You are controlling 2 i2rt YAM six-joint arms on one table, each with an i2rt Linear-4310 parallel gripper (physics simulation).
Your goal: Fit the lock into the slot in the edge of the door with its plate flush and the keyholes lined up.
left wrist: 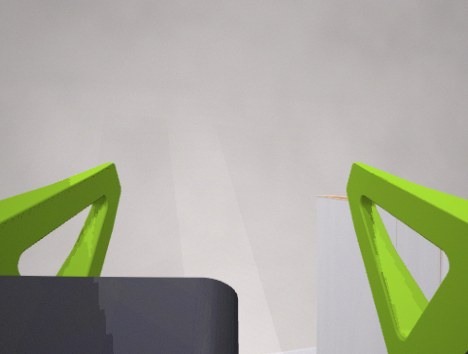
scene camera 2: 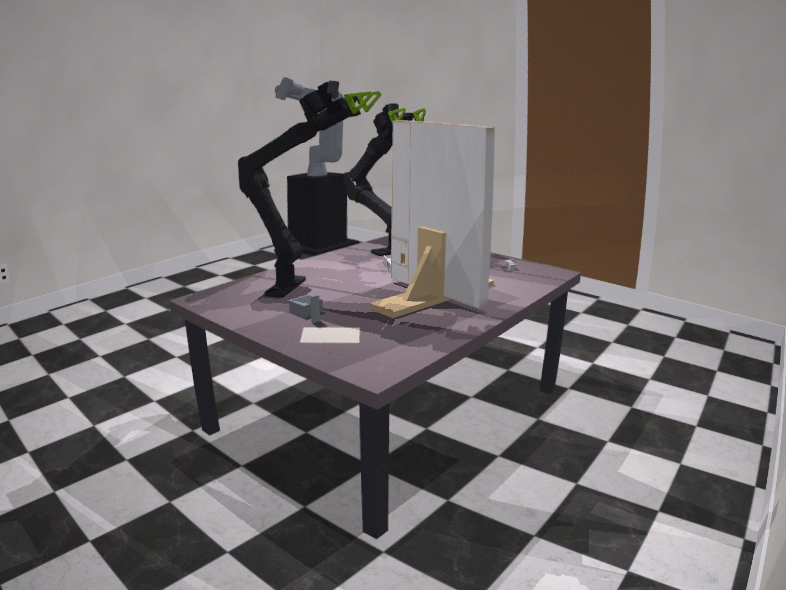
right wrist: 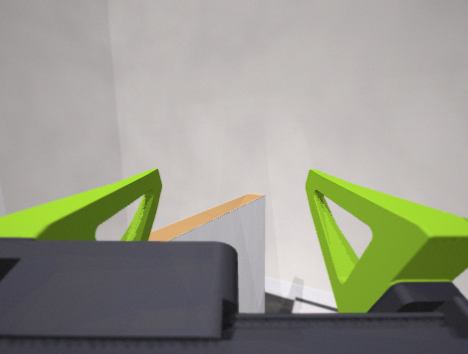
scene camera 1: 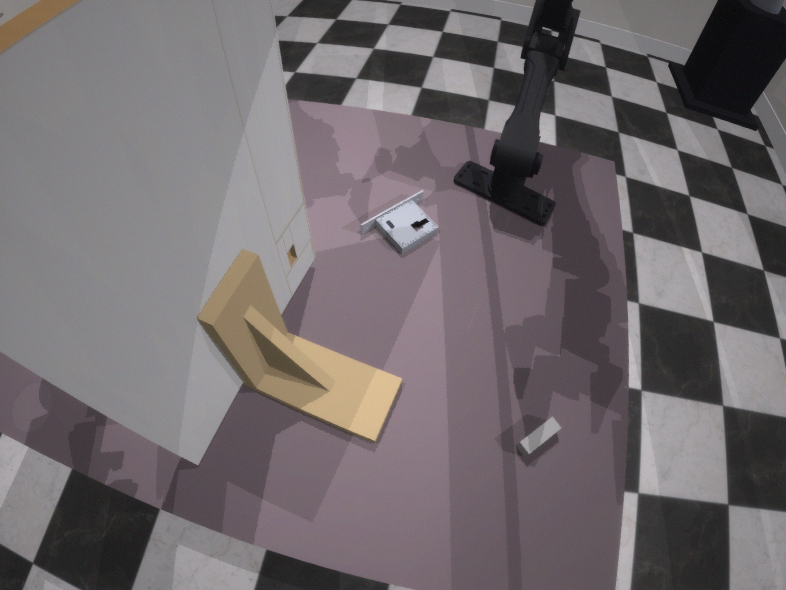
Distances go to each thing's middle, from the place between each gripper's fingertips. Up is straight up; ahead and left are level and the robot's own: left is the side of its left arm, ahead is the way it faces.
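Counted from my left hand: door (scene camera 1: pixel 150 150), 300 mm below, 320 mm ahead, 320 mm to the right; grey lock (scene camera 1: pixel 397 223), 570 mm below, 20 mm ahead, 150 mm to the right; flat white plate (scene camera 2: pixel 310 334), far below, far ahead, far to the right; tan wooden bracket (scene camera 1: pixel 241 316), far below, far ahead, far to the right.
My right hand: 360 mm above the door, 120 mm to the right of it, 150 mm short of it. Counted from my right hand: grey lock, 620 mm below, 150 mm behind, 290 mm to the left; tan wooden bracket, far below, a good way to the left, a good way ahead; flat white plate, far below, a good way ahead, far to the right.
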